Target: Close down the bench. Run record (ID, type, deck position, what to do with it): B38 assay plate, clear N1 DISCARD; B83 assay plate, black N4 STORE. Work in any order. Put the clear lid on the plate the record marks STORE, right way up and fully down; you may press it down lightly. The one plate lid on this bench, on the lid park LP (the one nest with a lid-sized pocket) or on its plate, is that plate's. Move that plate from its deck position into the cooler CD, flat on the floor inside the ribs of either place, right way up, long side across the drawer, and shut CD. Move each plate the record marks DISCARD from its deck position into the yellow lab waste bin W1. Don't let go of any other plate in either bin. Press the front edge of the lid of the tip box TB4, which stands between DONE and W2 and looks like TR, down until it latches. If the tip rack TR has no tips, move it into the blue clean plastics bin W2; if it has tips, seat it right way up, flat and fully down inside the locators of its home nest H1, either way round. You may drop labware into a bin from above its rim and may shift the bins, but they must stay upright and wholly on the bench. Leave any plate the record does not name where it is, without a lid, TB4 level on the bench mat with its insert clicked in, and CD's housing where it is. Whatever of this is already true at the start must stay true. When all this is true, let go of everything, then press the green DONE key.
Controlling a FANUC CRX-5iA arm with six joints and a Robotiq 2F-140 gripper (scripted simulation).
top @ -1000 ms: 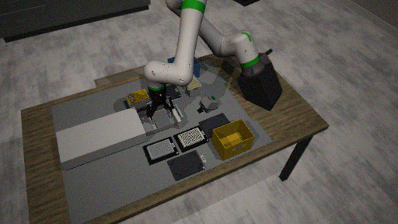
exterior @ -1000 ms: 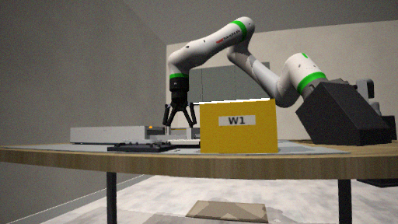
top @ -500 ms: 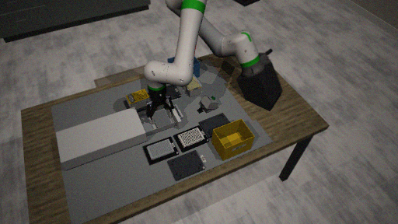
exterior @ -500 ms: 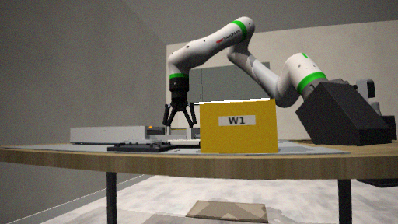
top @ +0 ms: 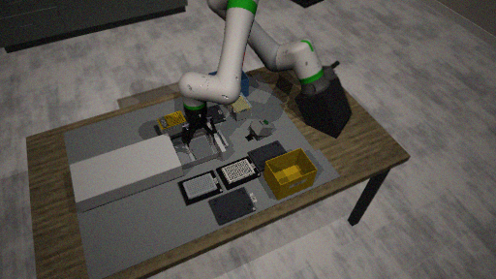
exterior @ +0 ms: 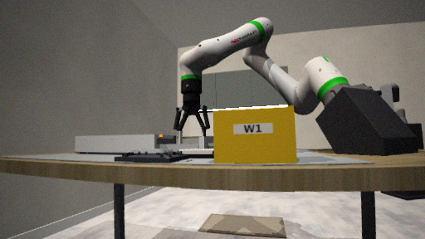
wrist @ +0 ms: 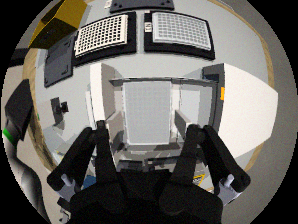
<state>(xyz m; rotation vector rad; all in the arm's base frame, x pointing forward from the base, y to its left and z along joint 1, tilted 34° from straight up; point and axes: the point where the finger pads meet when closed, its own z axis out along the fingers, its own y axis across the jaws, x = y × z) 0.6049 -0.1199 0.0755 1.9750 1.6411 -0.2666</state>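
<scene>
The clear lid is 3 cm below my hand. Round my hand: cooler CD 18 cm ahead, 4 cm to the right, 2 cm below; then black plate 4 cm below; then cooler drawer 3 cm ahead, 1 cm to the right, 3 cm below.
</scene>
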